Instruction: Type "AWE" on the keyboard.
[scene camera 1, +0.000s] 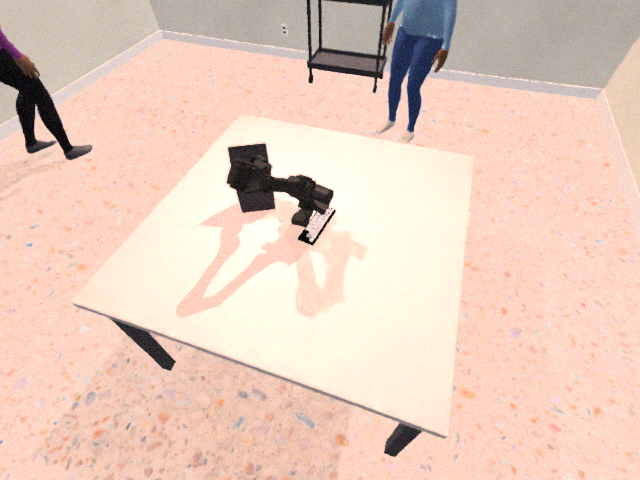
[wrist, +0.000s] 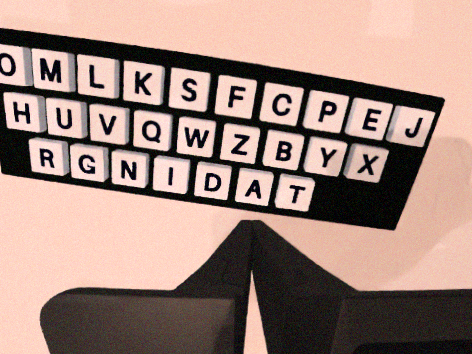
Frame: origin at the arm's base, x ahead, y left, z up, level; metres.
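Seen in the pictures: gripper, between the fingertips: (wrist: 250, 229); arm's base, origin of its link: (scene camera 1: 257, 166).
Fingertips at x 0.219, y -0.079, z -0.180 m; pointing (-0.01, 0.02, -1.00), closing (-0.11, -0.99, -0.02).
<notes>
Offsets run from my fingertips to a thing's top centre. "pt": to the spot under its first point. Level surfaces: height alone.
A black keyboard @(pt 0.004 m ahead, 0.074 m right, 0.025 m down) (scene camera 1: 304, 238) (wrist: 355, 205) with white letter keys lies on the table and looks tilted in the wrist view. The A key @(0.010 m ahead, 0.003 m right, 0.020 m down) (wrist: 254, 188) is in its lowest row, between D and T. The W key @(0.037 m ahead, 0.021 m left, 0.020 m down) (wrist: 196, 138) is in the middle row, between Q and Z. The E key @(0.039 m ahead, 0.057 m right, 0.020 m down) (wrist: 370, 120) is in the top row, between P and J. My gripper (wrist: 250, 229) is shut and empty. In the wrist view its tips show just below the keyboard's lower edge, under the A key. In the scene view the tips are hard to make out beside the keyboard.
The arm's black base plate (scene camera 1: 256, 202) lies on the white table @(0.037 m down) (scene camera 1: 392, 330). Shadows of the arm fall across the table top. A black cart (scene camera 1: 347, 66) and a person in blue (scene camera 1: 403, 67) stand beyond the table. Another person (scene camera 1: 43, 111) stands at the far left.
</notes>
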